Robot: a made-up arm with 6 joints.
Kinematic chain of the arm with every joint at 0, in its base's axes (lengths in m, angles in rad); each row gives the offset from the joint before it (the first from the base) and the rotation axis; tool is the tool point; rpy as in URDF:
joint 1: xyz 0 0.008 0.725 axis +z
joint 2: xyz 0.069 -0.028 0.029 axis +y
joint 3: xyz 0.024 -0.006 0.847 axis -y
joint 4: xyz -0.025 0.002 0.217 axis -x
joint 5: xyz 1.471 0 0.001 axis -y
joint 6: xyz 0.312 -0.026 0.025 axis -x
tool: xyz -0.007 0 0.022 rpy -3.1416 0 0
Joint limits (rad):
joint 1: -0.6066..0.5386
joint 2: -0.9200..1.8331
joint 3: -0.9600..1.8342
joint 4: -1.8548..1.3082
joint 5: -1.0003..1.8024
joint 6: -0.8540..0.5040
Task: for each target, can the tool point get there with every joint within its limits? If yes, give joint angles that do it. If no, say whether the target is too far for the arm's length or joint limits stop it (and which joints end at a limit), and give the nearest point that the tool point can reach.
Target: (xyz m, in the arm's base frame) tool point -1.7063 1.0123 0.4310
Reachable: no: joint limits stop it (at a limit: joint 2, joint 3, joint 5) | nearest point -1.7379 1.0309 1.3203 | short by 0.890 m
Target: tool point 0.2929 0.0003 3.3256
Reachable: yes | joints 0.4339 -0.1419 1.0945 -0.7589 0.2606 0.3676
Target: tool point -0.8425 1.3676 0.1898
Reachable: no: joint limits stop it (at a limit: joint 1, joint 2, joint 3) | nearest point -0.4669 0.4851 -0.0980 | short by 1.001 m
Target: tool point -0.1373 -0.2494 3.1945
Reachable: yes | joints -0.2798 -0.2225 1.1124 -1.0380 0.9988 0.2859
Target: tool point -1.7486 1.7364 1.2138
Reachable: no: joint limits stop it (at a limit: joint 1, joint 2, joint 3) | nearest point -1.7032 1.3834 1.4561 | short by 0.431 m
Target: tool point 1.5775 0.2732 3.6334
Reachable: no: too far | nearest point 1.2810 0.2233 3.0677 | short by 0.641 m
